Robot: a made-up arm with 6 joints. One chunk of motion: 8 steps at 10 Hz.
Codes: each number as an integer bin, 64 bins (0 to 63) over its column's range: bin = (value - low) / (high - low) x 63, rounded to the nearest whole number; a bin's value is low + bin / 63 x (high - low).
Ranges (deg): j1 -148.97..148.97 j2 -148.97..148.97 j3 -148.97..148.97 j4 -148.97..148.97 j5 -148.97..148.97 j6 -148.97..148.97
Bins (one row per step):
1: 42 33 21 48 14 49
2: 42 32 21 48 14 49
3: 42 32 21 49 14 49
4: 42 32 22 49 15 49
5: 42 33 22 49 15 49
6: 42 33 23 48 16 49
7: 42 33 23 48 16 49
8: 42 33 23 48 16 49
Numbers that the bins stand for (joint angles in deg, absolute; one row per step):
1: 49.66 7.09 -49.66 78.03 -82.76 82.76
2: 49.66 2.36 -49.66 78.03 -82.76 82.76
3: 49.66 2.36 -49.66 82.76 -82.76 82.76
4: 49.66 2.36 -44.93 82.76 -78.03 82.76
5: 49.66 7.09 -44.93 82.76 -78.03 82.76
6: 49.66 7.09 -40.20 78.03 -73.30 82.76
7: 49.66 7.09 -40.20 78.03 -73.30 82.76
8: 49.66 7.09 -40.20 78.03 -73.30 82.76

